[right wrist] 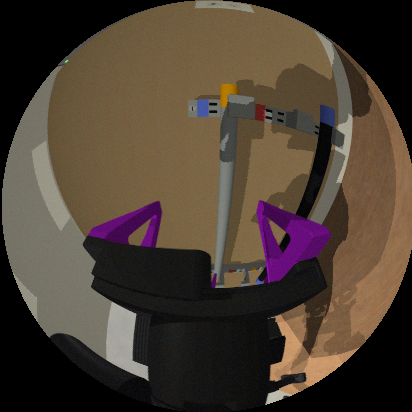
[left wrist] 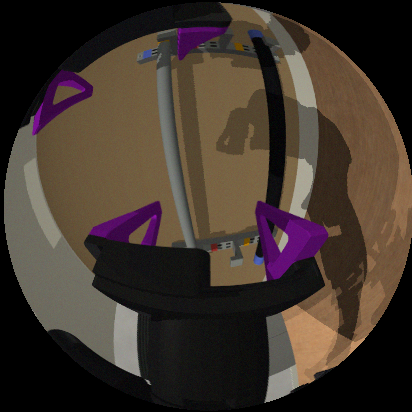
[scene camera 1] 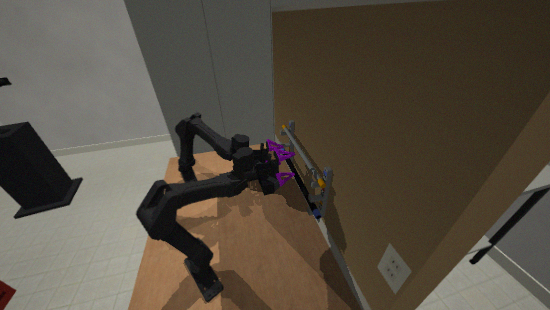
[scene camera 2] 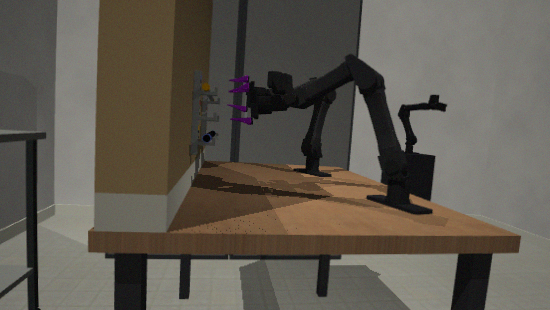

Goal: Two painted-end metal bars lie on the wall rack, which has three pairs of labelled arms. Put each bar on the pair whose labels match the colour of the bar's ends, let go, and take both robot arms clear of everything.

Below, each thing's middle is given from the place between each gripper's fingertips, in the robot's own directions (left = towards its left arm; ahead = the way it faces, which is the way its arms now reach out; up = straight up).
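My left gripper: 7 cm short of the grey bar (left wrist: 163, 63), 4 cm to the left of it, 4 cm below it. Black bar (left wrist: 276, 118): from my left hand, 6 cm ahead, 5 cm to the right, 11 cm below.
Grey bar: from my right hand, 80 mm ahead, 110 mm to the left, 20 mm below. Black bar: 70 mm ahead of my right hand, 110 mm to the left, 170 mm below.
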